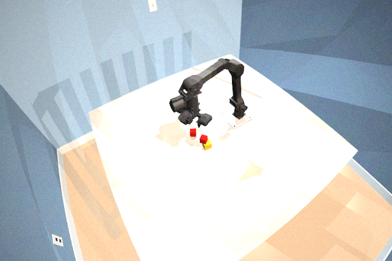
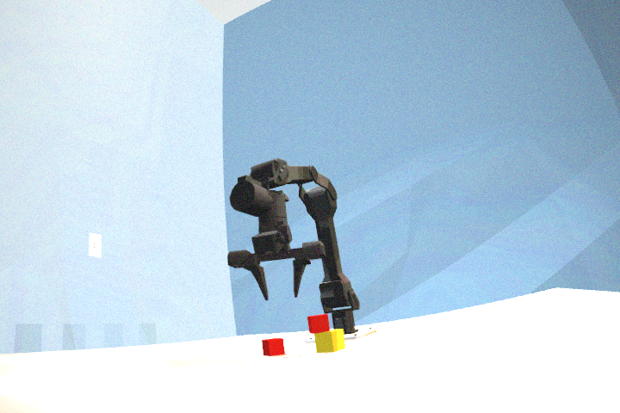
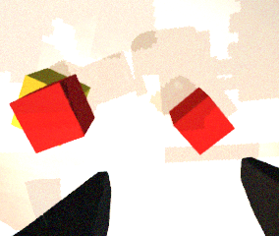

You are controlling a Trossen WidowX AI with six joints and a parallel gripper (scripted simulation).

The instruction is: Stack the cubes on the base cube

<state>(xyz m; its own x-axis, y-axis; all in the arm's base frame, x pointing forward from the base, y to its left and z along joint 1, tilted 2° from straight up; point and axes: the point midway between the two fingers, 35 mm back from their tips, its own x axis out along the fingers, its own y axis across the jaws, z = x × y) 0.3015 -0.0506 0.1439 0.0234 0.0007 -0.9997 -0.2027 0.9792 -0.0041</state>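
Right now the yellow base cube is 90 mm below my gripper tip and 80 mm to the left of it.
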